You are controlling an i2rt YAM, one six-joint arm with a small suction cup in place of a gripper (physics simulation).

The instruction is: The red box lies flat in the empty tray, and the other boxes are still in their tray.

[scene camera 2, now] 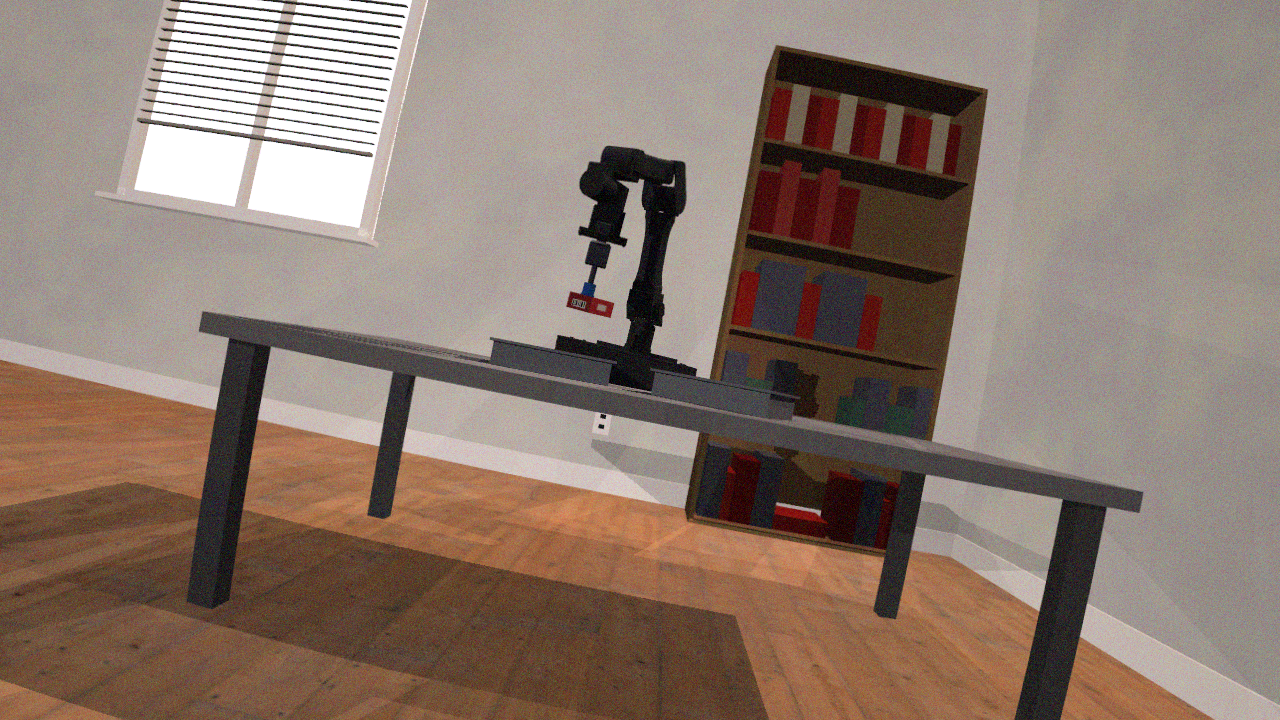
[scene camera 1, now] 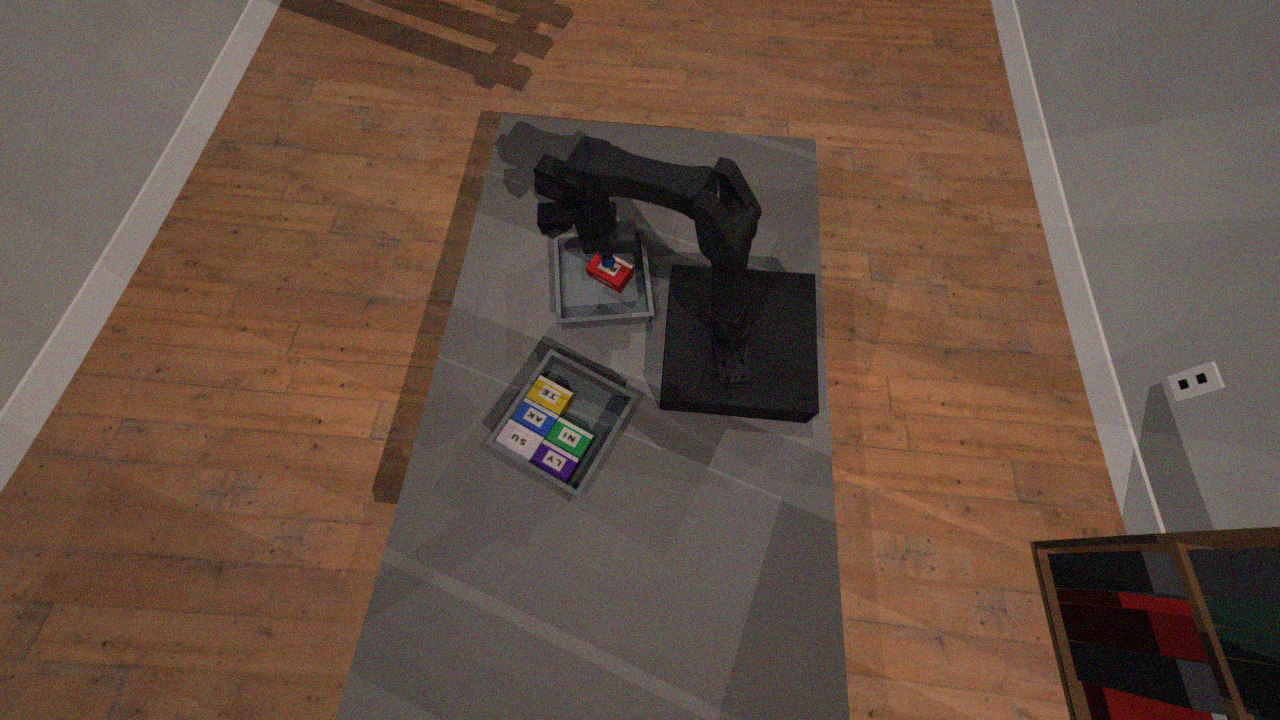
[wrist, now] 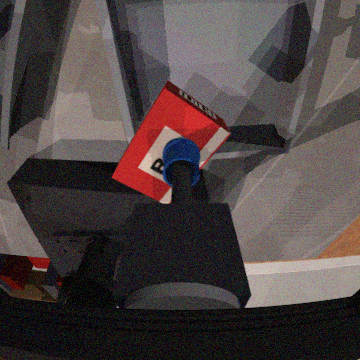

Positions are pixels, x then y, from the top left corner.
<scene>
my suction cup: scene camera 2 588, 289; scene camera 1; wrist
tray: scene camera 2 506, 353; scene camera 1; wrist
same spot on my suction cup: (scene camera 1: 609, 263) = (wrist: 166, 167)
same spot on tray: (scene camera 1: 581, 301) = (wrist: 174, 33)
</scene>
